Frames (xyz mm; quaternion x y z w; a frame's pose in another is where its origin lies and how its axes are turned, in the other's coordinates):
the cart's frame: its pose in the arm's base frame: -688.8 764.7 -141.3 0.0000 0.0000 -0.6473 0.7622
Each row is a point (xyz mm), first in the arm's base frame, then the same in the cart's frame.
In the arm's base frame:
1: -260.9 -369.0 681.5
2: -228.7 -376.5 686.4
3: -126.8 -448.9 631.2
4: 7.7 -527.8 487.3
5: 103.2 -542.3 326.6
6: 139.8 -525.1 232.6
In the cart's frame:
1: 1188.0 238.6 822.8
2: 1200.7 269.2 827.7
3: 1288.6 358.0 772.5
4: 1388.2 478.0 628.6
5: 1418.0 569.9 467.9
6: 1407.0 608.8 373.9

